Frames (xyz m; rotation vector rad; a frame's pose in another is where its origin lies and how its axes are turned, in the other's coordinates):
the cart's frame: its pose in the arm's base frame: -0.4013 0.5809 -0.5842 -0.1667 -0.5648 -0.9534
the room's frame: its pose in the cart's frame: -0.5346 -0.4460 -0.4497 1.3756 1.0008 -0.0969
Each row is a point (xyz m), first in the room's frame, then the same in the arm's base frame.
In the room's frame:
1: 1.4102 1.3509 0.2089
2: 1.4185 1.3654 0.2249
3: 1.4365 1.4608 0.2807
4: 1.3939 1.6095 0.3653
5: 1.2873 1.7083 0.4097
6: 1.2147 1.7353 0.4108
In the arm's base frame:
1: 0.6083 -0.2042 -0.1811
2: 0.6122 -0.2221 -0.1670
3: 0.6241 -0.2798 -0.0717
4: 0.5798 -0.3395 0.0881
5: 0.4843 -0.3370 0.2064
6: 0.4233 -0.3089 0.2450

